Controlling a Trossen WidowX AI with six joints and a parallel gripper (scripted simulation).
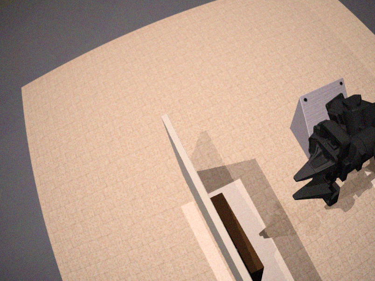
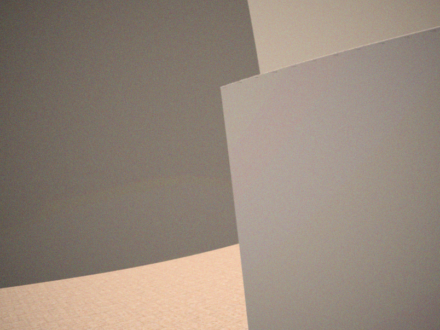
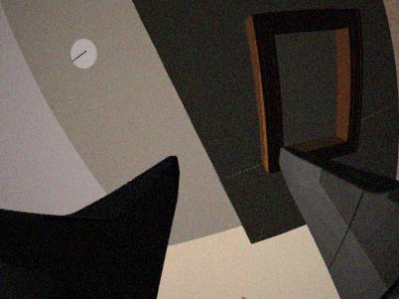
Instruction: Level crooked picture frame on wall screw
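Right now the brown wooden picture frame is 13 cm ahead of my gripper tip, 1 cm to the left of it and 11 cm below it. Also, from my gripper tip: wall panel: 14 cm ahead, 1 cm to the left, 11 cm below.
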